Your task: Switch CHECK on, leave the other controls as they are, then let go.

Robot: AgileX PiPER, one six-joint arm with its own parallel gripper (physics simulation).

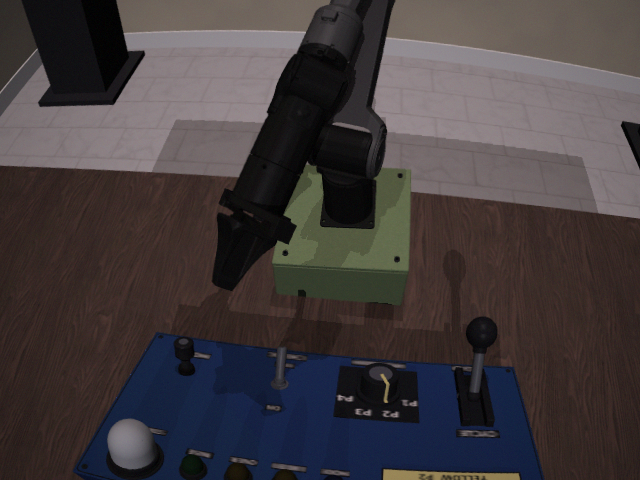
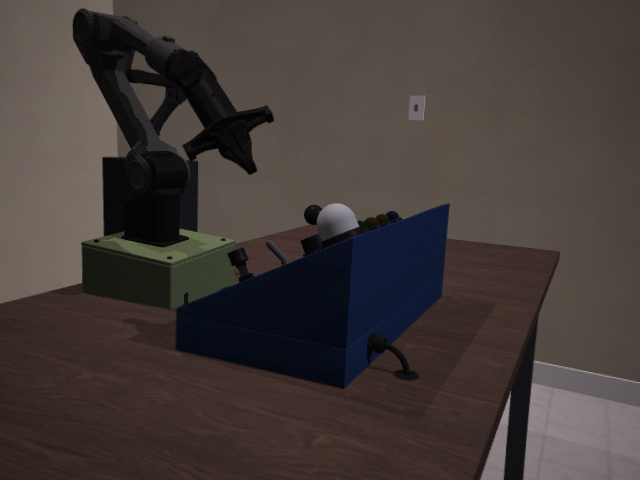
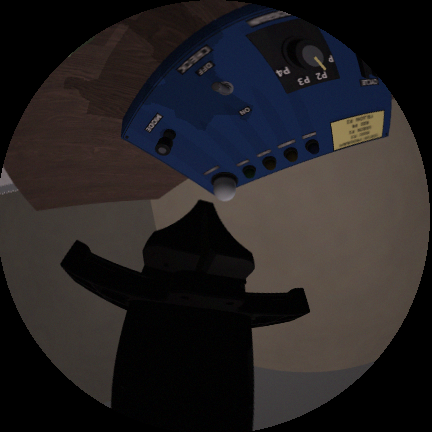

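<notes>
The CHECK switch [image 1: 280,365] [image 2: 278,252] [image 3: 223,88] is a small grey metal toggle on the sloped blue panel [image 1: 222,428] [image 2: 398,279] [image 3: 195,145]. Its lever leans toward the OFF label, away from the ON label. My gripper [image 1: 223,285] [image 2: 252,170] [image 3: 202,209] is shut, its two fingers together with nothing between them. It hangs in the air above and behind the panel's edge on the robot's side, apart from the switch and the other controls.
The panel also bears the MODE knob [image 1: 184,349] [image 3: 164,143], a rotary selector [image 1: 379,382] [image 3: 311,54] pointing near P2, the CYCLE lever [image 1: 478,369], a white dome [image 1: 130,444] [image 2: 337,222] [image 3: 224,187] and several small lamps. The green base box [image 1: 341,281] [image 2: 129,273] stands behind.
</notes>
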